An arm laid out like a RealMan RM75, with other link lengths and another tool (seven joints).
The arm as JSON. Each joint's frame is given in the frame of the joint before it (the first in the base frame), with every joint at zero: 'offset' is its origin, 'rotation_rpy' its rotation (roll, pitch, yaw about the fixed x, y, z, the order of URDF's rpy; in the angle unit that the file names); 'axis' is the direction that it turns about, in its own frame. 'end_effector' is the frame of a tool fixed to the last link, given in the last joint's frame.
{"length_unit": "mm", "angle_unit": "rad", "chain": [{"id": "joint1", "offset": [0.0, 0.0, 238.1], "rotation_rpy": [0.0, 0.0, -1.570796], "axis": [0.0, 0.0, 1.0]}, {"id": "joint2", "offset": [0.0, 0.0, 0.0], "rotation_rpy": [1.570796, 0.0, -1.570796], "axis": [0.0, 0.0, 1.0]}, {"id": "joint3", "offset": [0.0, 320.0, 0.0], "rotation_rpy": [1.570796, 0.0, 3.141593], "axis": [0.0, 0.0, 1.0]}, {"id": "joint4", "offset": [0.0, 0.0, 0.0], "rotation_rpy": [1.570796, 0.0, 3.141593], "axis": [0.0, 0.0, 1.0]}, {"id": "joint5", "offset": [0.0, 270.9, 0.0], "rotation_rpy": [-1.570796, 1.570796, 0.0], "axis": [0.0, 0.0, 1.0]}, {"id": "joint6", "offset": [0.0, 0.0, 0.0], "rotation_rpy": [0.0, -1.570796, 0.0], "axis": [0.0, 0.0, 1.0]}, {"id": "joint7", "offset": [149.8, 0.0, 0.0], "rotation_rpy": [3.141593, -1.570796, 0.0], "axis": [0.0, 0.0, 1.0]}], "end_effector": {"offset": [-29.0, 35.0, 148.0], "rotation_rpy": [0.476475, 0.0, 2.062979]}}
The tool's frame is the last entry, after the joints.
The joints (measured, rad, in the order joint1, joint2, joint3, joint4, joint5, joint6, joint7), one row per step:
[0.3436 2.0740 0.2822 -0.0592 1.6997 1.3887 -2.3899]
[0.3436 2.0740 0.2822 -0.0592 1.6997 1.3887 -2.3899]
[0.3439 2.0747 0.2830 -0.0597 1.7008 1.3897 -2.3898]
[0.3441 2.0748 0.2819 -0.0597 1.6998 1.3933 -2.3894]
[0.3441 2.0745 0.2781 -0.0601 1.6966 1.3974 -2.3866]
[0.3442 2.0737 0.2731 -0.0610 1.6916 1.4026 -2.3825]
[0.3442 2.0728 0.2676 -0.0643 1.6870 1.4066 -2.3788]
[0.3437 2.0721 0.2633 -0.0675 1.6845 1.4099 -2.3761]
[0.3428 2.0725 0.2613 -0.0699 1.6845 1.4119 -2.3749]
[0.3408 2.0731 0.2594 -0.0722 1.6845 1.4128 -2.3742]
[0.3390 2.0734 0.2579 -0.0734 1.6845 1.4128 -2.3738]
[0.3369 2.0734 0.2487 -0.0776 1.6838 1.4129 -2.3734]
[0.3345 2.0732 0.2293 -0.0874 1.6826 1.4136 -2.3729]
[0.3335 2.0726 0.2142 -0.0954 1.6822 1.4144 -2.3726]
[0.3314 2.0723 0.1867 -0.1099 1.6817 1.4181 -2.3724]
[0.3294 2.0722 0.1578 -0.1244 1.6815 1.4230 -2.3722]
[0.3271 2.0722 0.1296 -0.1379 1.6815 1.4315 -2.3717]
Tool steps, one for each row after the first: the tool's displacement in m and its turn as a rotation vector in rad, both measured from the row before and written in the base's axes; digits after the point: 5 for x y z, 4 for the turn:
[0.00000 0.00000 0.00000 0.0000 0.0000 0.0000]
[-0.00014 -0.00018 0.00027 0.0020 0.0006 0.0002]
[-0.00136 0.00021 -0.00002 0.0000 -0.0010 0.0043]
[-0.00201 0.00067 -0.00070 -0.0036 -0.0010 0.0073]
[-0.00265 0.00100 -0.00078 -0.0053 -0.0018 0.0099]
[-0.00213 0.00086 -0.00018 -0.0055 -0.0043 0.0082]
[-0.00128 0.00025 0.00031 -0.0032 -0.0038 0.0054]
[-0.00028 -0.00046 0.00030 -0.0003 -0.0018 0.0015]
[0.00046 -0.00099 0.00002 -0.0009 -0.0017 -0.0007]
[0.00062 -0.00082 -0.00016 -0.0011 -0.0009 -0.0012]
[-0.00043 -0.00012 -0.00090 -0.0073 -0.0065 0.0019]
[-0.00185 0.00068 -0.00138 -0.0146 -0.0151 0.0061]
[-0.00176 0.00092 -0.00054 -0.0105 -0.0125 0.0056]
[-0.00386 0.00138 -0.00123 -0.0182 -0.0226 0.0121]
[-0.00458 0.00150 -0.00157 -0.0185 -0.0228 0.0142]
[-0.00545 0.00111 -0.00145 -0.0165 -0.0215 0.0173]

